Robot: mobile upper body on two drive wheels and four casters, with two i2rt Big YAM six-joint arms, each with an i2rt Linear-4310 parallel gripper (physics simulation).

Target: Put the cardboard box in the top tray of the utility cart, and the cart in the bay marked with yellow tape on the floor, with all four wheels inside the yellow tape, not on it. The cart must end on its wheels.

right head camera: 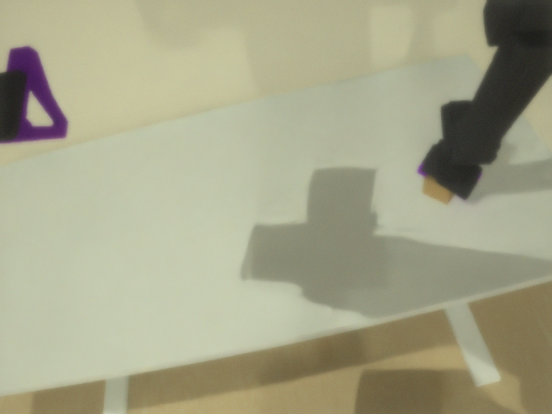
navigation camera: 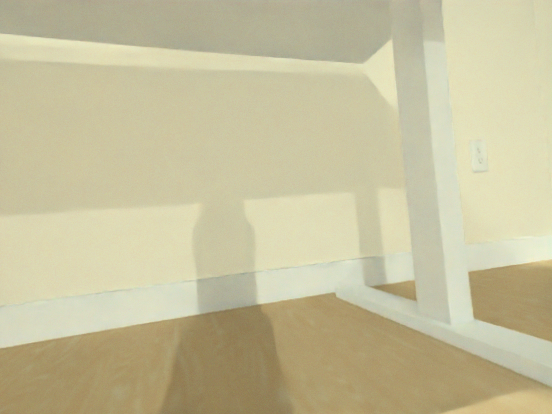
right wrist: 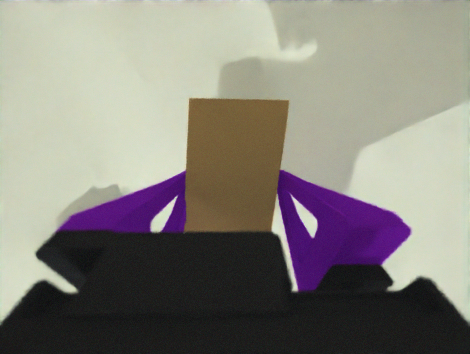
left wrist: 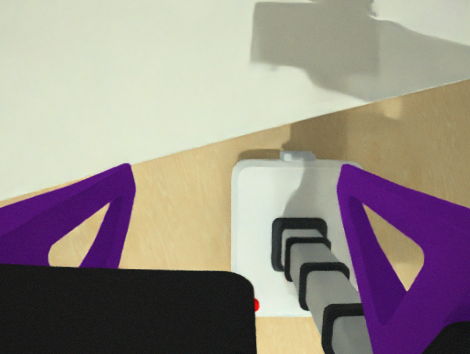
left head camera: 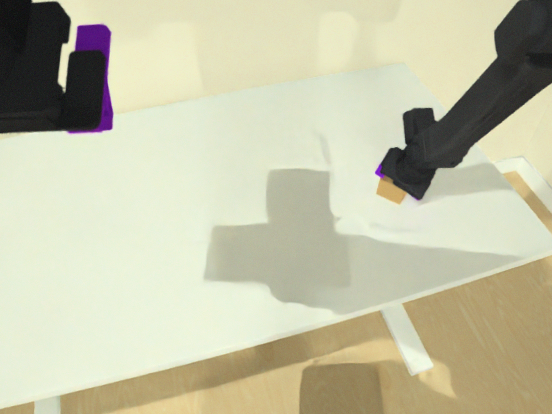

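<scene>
The cardboard box (left head camera: 391, 191) (right head camera: 437, 190) (right wrist: 236, 150) is a small brown block at the right part of the white table, partly hidden under the right gripper in both head camera views. My right gripper (right wrist: 234, 177) is shut on the box, with a purple finger against each side of it in the right wrist view. My left gripper (left wrist: 236, 176) is open with nothing between its fingers, and part of it shows at the upper left of both head camera views. The utility cart and the yellow tape bay do not show in these views.
The white table (left head camera: 125, 225) (right head camera: 150, 240) (left wrist: 125, 90) runs along a cream wall. Its leg (navigation camera: 430, 175) and foot stand at the right of the navigation view. The robot's white base (left wrist: 260, 200) with its grey column is near the table's front edge in the left wrist view.
</scene>
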